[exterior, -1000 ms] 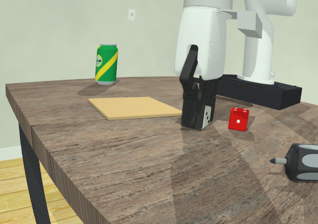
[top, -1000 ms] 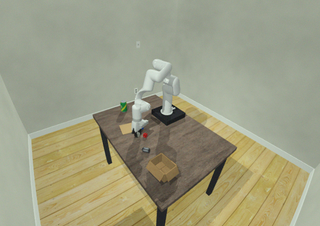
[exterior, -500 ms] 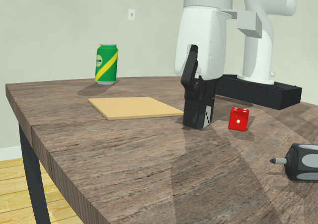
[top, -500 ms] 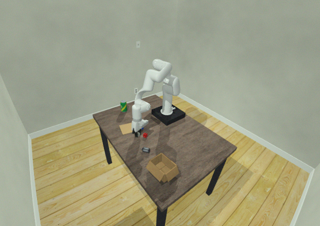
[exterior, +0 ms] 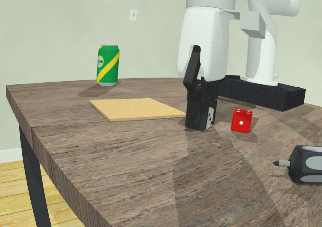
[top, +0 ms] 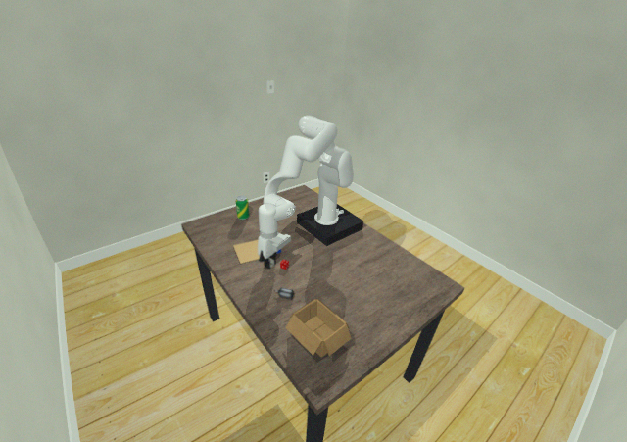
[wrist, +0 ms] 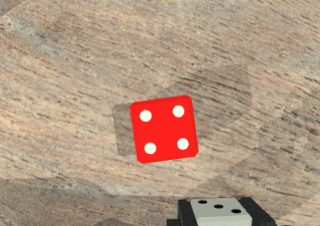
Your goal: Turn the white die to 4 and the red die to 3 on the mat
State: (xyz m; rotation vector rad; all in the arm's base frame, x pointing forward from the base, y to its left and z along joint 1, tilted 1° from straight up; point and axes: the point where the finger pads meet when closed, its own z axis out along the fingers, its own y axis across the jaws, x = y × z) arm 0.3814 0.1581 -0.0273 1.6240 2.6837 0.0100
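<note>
Right now the red die is 50 mm behind my hand, 40 mm to the left of it and 10 mm below it. Round my hand: blue die: 70 mm behind, 80 mm to the right, 10 mm below; then white die: 10 mm below; then tan mat: 40 mm ahead, 130 mm to the right, 20 mm below.
</note>
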